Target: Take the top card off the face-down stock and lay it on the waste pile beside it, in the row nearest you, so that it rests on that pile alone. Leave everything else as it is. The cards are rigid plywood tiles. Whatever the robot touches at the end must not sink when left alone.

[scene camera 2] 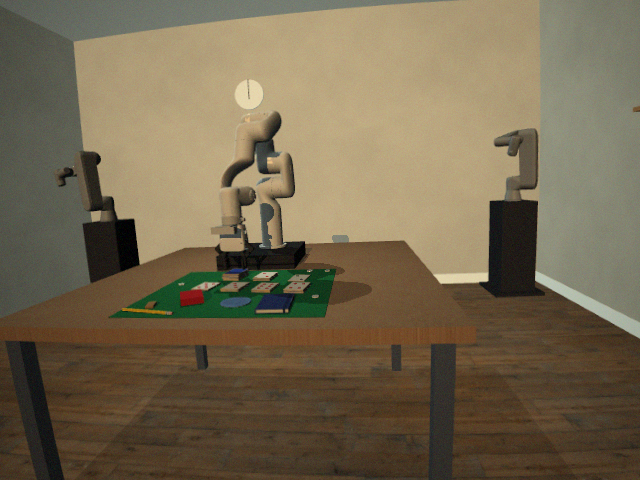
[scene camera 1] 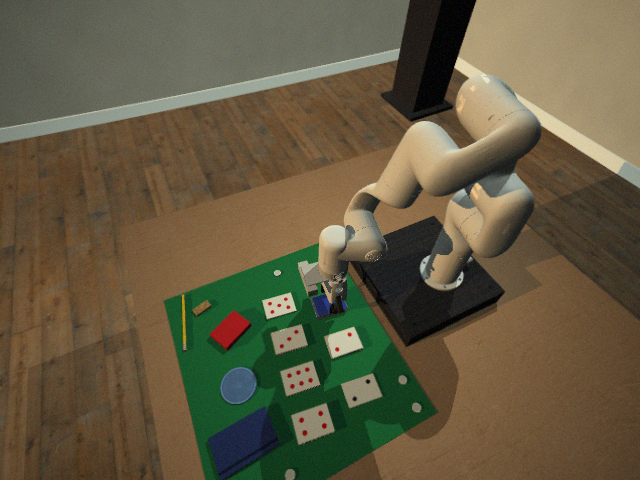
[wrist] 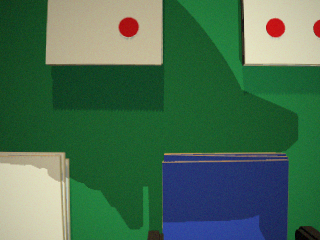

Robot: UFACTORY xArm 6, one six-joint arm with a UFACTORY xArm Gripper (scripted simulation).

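There's a red box (scene camera 1: 231, 329) that I can see, but in the wrist view the box is out of frame.
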